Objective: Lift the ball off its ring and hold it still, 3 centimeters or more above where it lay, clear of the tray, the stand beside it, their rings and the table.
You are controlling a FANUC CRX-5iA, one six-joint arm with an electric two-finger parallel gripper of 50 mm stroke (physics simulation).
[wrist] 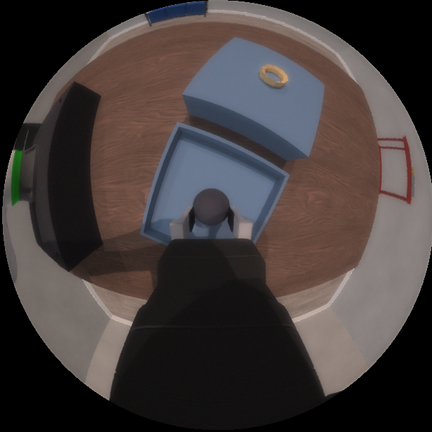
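Note:
A dark grey ball is between the two fingers of my gripper, low in the middle of the wrist view. The gripper is shut on the ball, with a dark pad at each side of it. The ball is over the floor of the blue tray, near the tray's lower side; its height above the tray floor is hard to tell. The ball's own ring does not show under it. The blue stand is beside the tray, toward the upper right, with an orange ring on its top.
The wooden table bears the tray and the stand, with a narrow gap between these two. A large black block-like object stands at the left. A red frame shows beyond the table at the right, and a blue panel at the top.

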